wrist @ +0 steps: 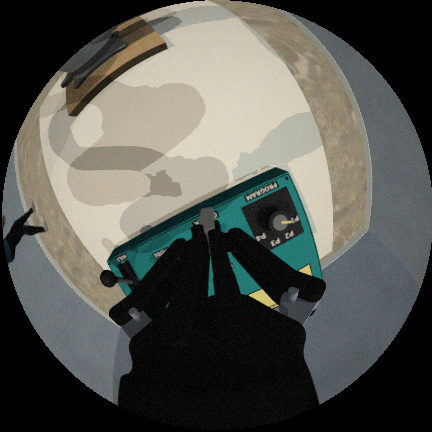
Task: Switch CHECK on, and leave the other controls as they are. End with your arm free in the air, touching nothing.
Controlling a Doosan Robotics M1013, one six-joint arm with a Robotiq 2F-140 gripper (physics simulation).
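Frame: origin at the arm's base, x ahead, y left, z up, level; centimetres.
Seen in the pictures: gripper, fingertip midpoint: (208, 216).
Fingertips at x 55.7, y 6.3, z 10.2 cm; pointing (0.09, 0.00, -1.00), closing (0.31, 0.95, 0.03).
Offsets run from my fingertips to a thing's top centre. Level surfaces: height alone.
A teal control panel @[dz -7.7 cm] (231, 200) lies below my gripper in the lower middle of the wrist view. My gripper (208, 216) is shut and empty, with its grey fingertips over the panel's edge strip at the CHECK label @[dx +3.3, dy -2.2, dz -7.0 cm] (215, 215), covering most of that label. The CHECK switch itself is hidden behind the fingers, so its setting and any contact cannot be told. The PROGRAM knob @[dx +8.0, dy +9.6, dz -1.3 cm] (278, 222) is to the right, its yellow mark toward P1. The MODE label @[dx +5.0, dy -14.3, dz -6.0 cm] (160, 254) shows partly left of the fingers. The HOLD lever's black ball @[dx +1.3, dy -26.2, dz +2.7 cm] (108, 278) stands out at the panel's left end.
The panel stands on a pale table top @[dz -13.9 cm] (250, 100) with shadows across it. A wooden board (135, 47) with a dark grey object (100, 57) on it is at the upper left. A person (20, 235) shows at the far left edge, beyond the speckled floor strip.
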